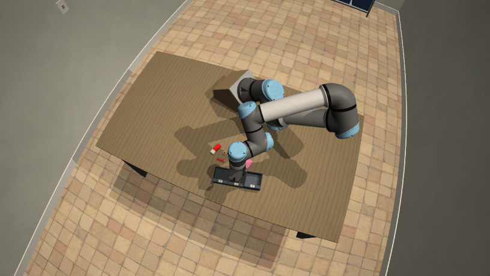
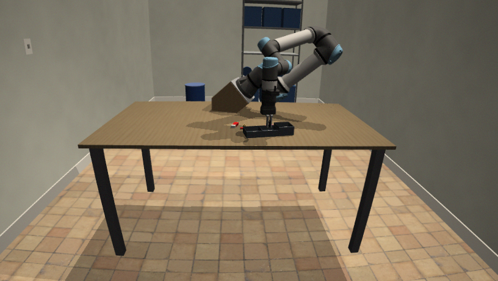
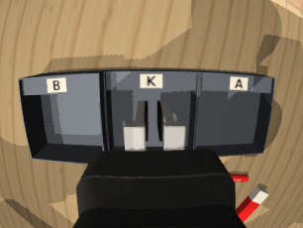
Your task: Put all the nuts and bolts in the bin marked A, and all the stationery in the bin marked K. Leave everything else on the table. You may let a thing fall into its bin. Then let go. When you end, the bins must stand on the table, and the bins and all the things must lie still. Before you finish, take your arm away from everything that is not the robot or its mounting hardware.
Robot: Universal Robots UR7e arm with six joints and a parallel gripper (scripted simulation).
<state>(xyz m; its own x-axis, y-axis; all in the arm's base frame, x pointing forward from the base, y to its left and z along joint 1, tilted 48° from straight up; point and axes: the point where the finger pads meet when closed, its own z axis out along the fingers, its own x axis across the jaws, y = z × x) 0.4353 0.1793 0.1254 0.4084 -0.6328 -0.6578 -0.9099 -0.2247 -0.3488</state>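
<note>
The three joined bins lies 10 mm behind my hand and 30 mm below it. Round my hand: pink flat block (110 mm behind, 10 mm to the right, 50 mm below); red cylinder (50 mm behind, 140 mm to the right, 50 mm below); white nut (90 mm behind, 70 mm to the right, 50 mm below).
</note>
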